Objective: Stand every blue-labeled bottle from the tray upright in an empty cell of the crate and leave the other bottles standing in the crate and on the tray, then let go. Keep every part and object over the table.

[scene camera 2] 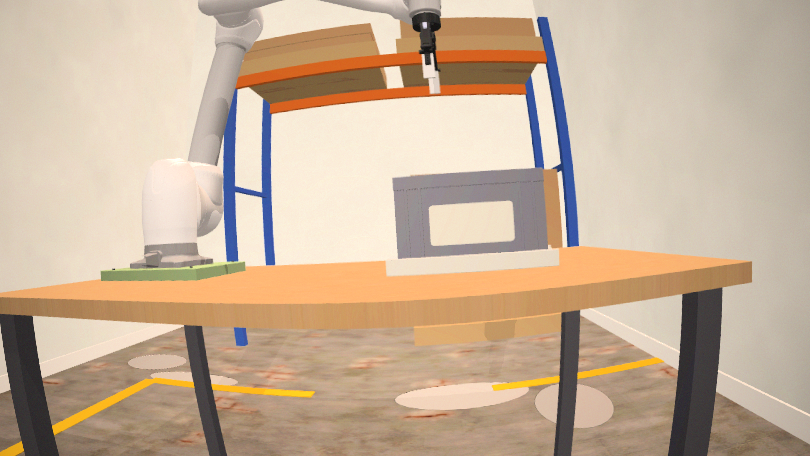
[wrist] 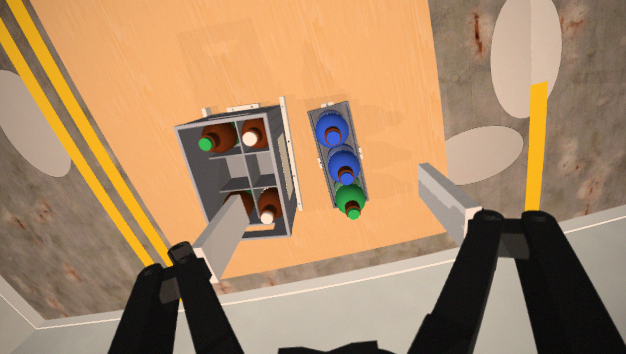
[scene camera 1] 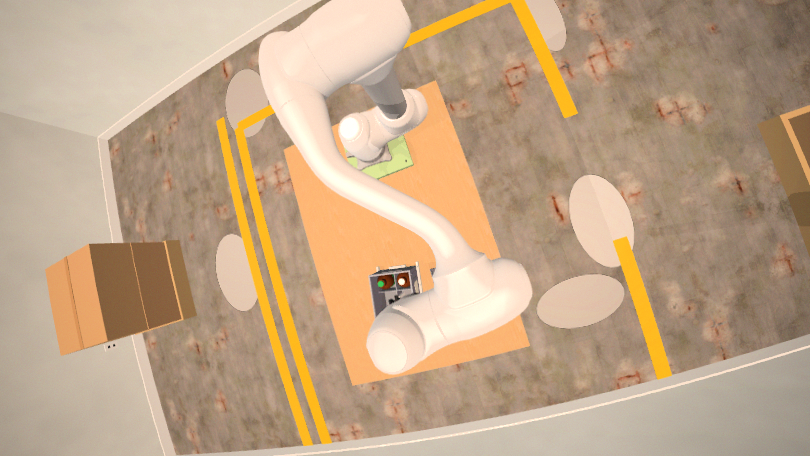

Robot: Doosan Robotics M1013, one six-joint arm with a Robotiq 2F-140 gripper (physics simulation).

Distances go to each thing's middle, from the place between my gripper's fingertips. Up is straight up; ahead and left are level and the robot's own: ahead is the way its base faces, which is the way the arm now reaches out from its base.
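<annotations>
White strip [scene camera 2: 537, 258]: far below my hand, far to the right of it and a little ahead of it.
</annotations>
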